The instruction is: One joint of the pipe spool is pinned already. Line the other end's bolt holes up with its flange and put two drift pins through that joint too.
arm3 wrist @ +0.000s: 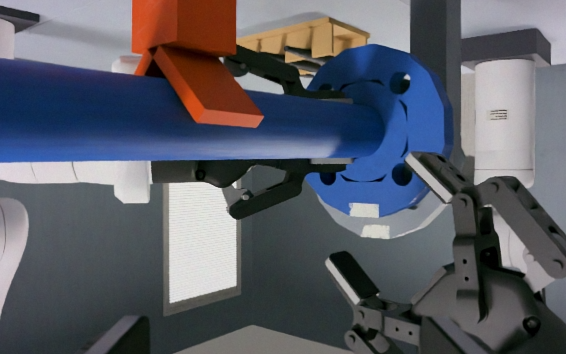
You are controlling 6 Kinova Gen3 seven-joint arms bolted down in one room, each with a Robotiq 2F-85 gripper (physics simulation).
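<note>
The blue pipe [200, 135] runs in from the left to its blue flange [422, 115]. No pin shows in the flange's holes; a light sliver shows through the upper right one. The grey flange [345, 220] is partly hidden behind the blue one. The blue flange's white mark [364, 210] stands slightly left of the grey flange's mark [375, 231]. One gripper [332, 131], arm number unclear, is shut on the pipe beside the flange. Another unnumbered gripper [372, 215] is open and empty, one fingertip near the lower right hole. My arm3 gripper [282, 337] is open, below the pipe in view.
An orange V-shaped support [182, 25] meets the pipe at the upper left. A dark grey post [435, 30] stands behind the flanges. A wooden rack [322, 37] is in the background. A white arm [505, 125] is at the right and another white arm [12, 240] at the left edge.
</note>
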